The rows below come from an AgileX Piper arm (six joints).
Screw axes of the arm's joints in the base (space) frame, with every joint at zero. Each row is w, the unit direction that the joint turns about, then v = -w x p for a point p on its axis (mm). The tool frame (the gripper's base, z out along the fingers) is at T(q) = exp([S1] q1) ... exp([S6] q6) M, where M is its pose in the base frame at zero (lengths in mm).
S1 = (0, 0, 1, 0, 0, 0)
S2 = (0, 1, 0, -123, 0, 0)
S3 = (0, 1, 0, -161.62, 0, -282.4)
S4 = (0.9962, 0, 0.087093, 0, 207.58, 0)
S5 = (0, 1, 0, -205.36, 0, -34.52)
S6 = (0.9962, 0, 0.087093, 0, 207.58, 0)
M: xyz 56.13 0 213.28 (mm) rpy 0 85.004 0 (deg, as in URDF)
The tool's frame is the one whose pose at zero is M.
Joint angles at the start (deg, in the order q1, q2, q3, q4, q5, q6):
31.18, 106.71, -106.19, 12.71, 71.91, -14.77
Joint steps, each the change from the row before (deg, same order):
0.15, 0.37, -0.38, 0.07, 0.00, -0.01
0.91, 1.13, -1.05, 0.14, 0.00, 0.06
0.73, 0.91, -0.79, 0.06, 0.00, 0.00
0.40, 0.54, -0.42, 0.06, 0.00, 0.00
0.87, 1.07, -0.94, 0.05, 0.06, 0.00
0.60, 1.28, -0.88, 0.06, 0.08, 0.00
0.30, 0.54, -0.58, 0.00, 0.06, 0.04
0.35, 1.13, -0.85, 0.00, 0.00, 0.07
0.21, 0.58, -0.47, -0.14, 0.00, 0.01
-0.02, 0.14, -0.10, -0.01, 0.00, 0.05
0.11, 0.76, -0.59, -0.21, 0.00, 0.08
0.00, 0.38, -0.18, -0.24, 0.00, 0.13
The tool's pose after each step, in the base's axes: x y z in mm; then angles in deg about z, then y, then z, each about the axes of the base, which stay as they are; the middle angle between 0 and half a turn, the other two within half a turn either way. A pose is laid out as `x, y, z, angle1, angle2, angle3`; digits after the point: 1 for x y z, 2 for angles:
334.2, 225.8, 341.2, 15.60, 154.14, 60.16
334.7, 234.0, 338.5, 16.03, 154.15, 61.41
335.0, 240.4, 335.9, 16.28, 154.22, 62.37
335.1, 244.1, 334.1, 16.54, 154.30, 63.01
335.1, 251.8, 330.9, 16.85, 154.44, 64.18
336.6, 258.3, 325.8, 17.53, 154.82, 65.42
337.1, 261.4, 324.7, 17.59, 154.84, 65.75
339.2, 266.1, 320.4, 18.00, 155.08, 66.40
340.3, 268.5, 318.3, 17.86, 155.24, 66.47
340.9, 268.7, 317.7, 17.94, 155.28, 66.47
343.0, 270.9, 314.8, 17.79, 155.54, 66.37
344.4, 271.5, 312.7, 17.67, 155.83, 66.12

